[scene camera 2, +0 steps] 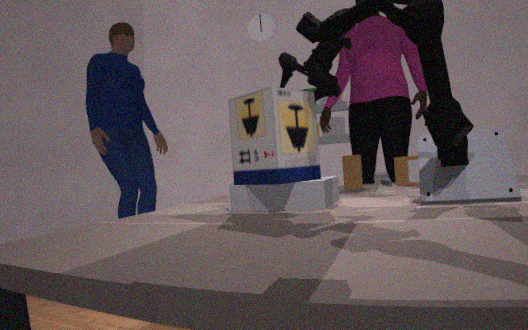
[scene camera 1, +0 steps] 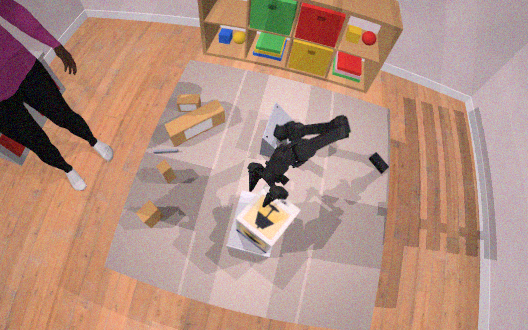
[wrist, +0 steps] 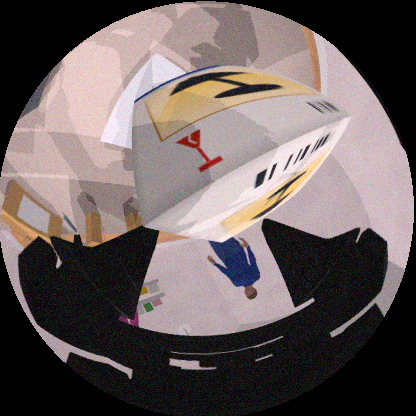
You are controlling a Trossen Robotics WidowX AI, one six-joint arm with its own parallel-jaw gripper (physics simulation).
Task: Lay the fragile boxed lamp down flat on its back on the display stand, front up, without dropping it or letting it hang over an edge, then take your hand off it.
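Frame: origin at the arm's base, x ahead, y left, z up, level; metres.
Seen in the pictures: gripper, fingertip midpoint: (scene camera 1: 256, 199) (wrist: 211, 225); arm's base at its link origin: (scene camera 2: 453, 155) (scene camera 1: 278, 132).
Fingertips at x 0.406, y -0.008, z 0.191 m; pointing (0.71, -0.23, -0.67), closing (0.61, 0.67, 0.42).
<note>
Offsets run from my fingertips to a thing's middle.
The boxed lamp {dx +0.044, dy +0.057, dz -0.110 m} (scene camera 1: 268, 220) (scene camera 2: 275, 135) (wrist: 235, 135) stands upright on the display stand (scene camera 1: 246, 198) (scene camera 2: 326, 191) (wrist: 118, 116), its blue band at the bottom. Lamp pictures show on two side faces in scene camera 2 and on the top in scene camera 1. A red glass mark shows on the side facing the wrist camera. My gripper (scene camera 1: 258, 197) (scene camera 2: 300, 92) (wrist: 211, 225) is open and empty, at the height of the box's top edge on the arm's side. The gripper partly hides the top edge. Whether the fingertips touch the box I cannot tell.
The arm's base plate (scene camera 1: 274, 120) (scene camera 2: 475, 175) stands behind the box. A long wooden block {dx -0.368, dy -0.413, dz -0.241 m} (scene camera 1: 196, 122), small wooden blocks {dx -0.071, dy -0.448, dz -0.231 m} (scene camera 1: 166, 171) {dx +0.146, dy -0.448, dz -0.236 m} (scene camera 1: 149, 214) and a grey rod {dx -0.192, dy -0.518, dz -0.285 m} (scene camera 1: 165, 151) lie at the left in scene camera 1. A black block {dx -0.461, dy +0.576, dz -0.279 m} (scene camera 1: 378, 163) lies at the right.
</note>
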